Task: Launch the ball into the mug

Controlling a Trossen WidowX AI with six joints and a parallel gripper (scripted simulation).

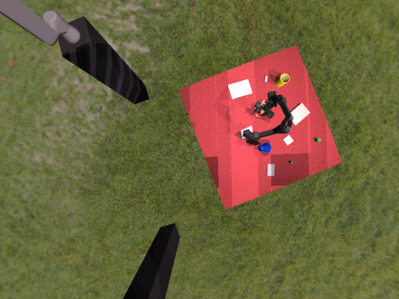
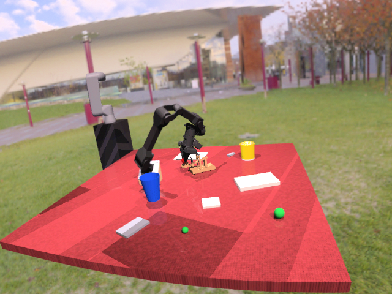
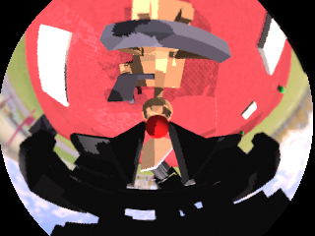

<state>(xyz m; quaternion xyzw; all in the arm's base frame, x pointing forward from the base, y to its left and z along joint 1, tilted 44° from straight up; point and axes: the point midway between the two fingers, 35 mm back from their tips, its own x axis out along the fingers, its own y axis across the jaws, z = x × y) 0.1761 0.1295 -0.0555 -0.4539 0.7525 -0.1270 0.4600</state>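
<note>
Right now the red ball is 10 mm above my gripper tip. Also, from my gripper tip: catapult: 50 mm ahead, 40 mm to the left, 20 mm below; blue cup: 310 mm to the right, 50 mm behind, 40 mm below; small grey block: 320 mm to the left, 210 mm ahead, 70 mm below.
</note>
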